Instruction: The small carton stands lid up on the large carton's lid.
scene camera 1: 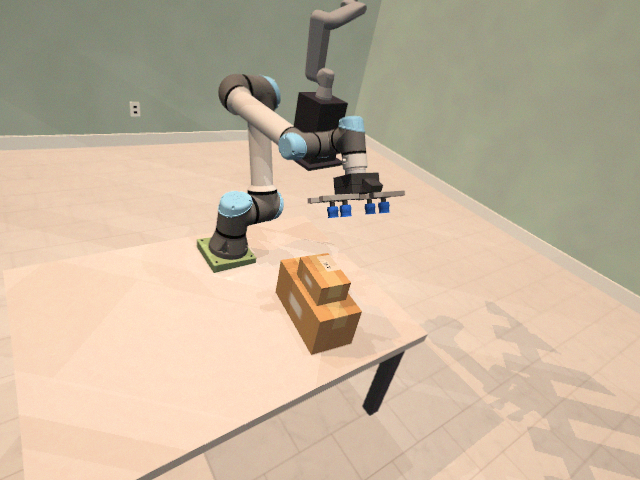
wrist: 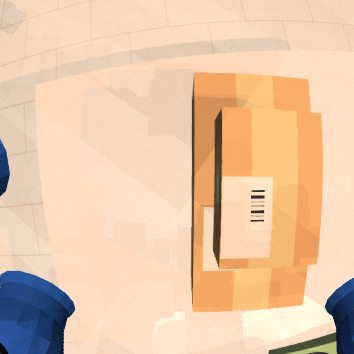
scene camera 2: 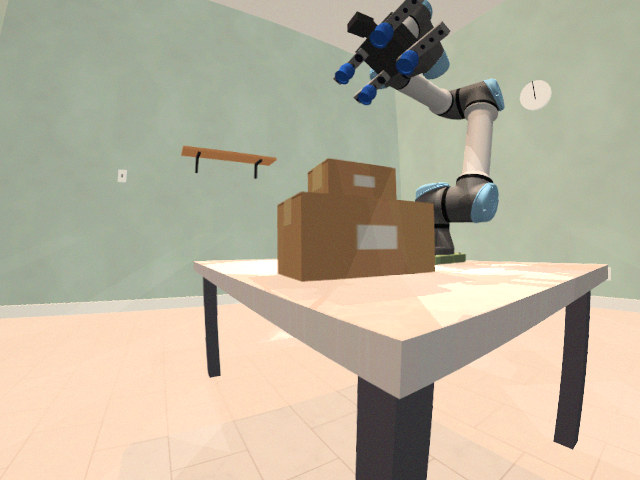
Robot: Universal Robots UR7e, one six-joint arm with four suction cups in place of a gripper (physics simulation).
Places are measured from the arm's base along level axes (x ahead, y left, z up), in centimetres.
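Pixels of known places: hand, tool point: (scene camera 1: 359, 215) (wrist: 207, 251) (scene camera 2: 370, 72); arm's base, link origin: (scene camera 1: 228, 248).
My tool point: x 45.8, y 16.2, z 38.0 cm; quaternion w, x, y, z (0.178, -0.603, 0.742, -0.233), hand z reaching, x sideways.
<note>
For each thing: its top centre in the pictures, then the offset to it from my tool point. Level surfaces: height alone.
- small carton, top centre: (wrist: 274, 189) (scene camera 2: 350, 169) (scene camera 1: 325, 269) dx -1.0, dy -8.1, dz -19.1 cm
- large carton, top centre: (wrist: 256, 195) (scene camera 2: 356, 203) (scene camera 1: 319, 284) dx -2.1, dy -7.8, dz -26.3 cm
- table, surface height: dz -41.3 cm
The small carton (scene camera 1: 324, 279) (scene camera 2: 356, 180) (wrist: 280, 150) stands upright on the large carton (scene camera 1: 305, 315) (scene camera 2: 330, 237) (wrist: 215, 292). Its top, with tape and a barcode label, faces up in the wrist view. The large carton stands on the table, and part of its lid shows around the small one. My gripper (scene camera 1: 358, 210) (scene camera 2: 373, 66), with four blue suction cups, hangs well above the cartons and apart from them. Nothing hangs from the cups, so it is open. In the wrist view some of the cups show at the left and right edges.
The table (scene camera 1: 129, 361) (scene camera 2: 361, 304) (wrist: 100, 200) bears the cartons and the arm's green base plate (scene camera 1: 232, 263) (wrist: 312, 346). A second grey arm on a black pedestal (scene camera 1: 317, 111) stands behind. A wooden shelf (scene camera 2: 227, 155) is on the wall in the second scene view.
</note>
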